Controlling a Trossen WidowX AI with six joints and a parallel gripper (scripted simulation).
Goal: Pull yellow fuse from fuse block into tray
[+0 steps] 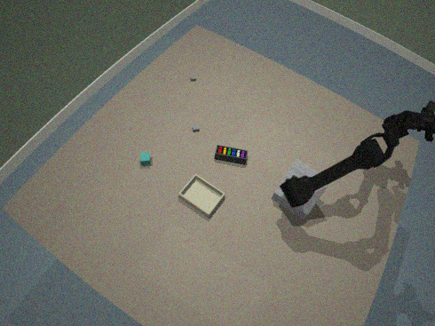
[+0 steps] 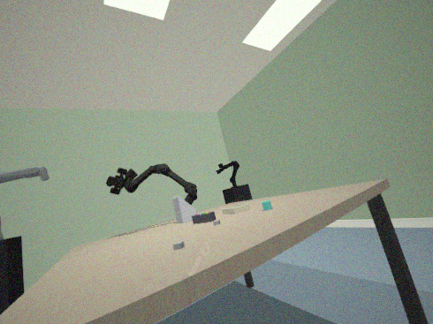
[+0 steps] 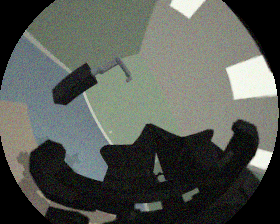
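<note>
Now: the yellow fuse 690 mm ahead of my gripper tip, 370 mm to the left of it and 370 mm below it. Also, from my gripper tip: cream tray 660 mm ahead, 560 mm to the left, 390 mm below; teal cube 910 mm ahead, 570 mm to the left, 380 mm below.
</note>
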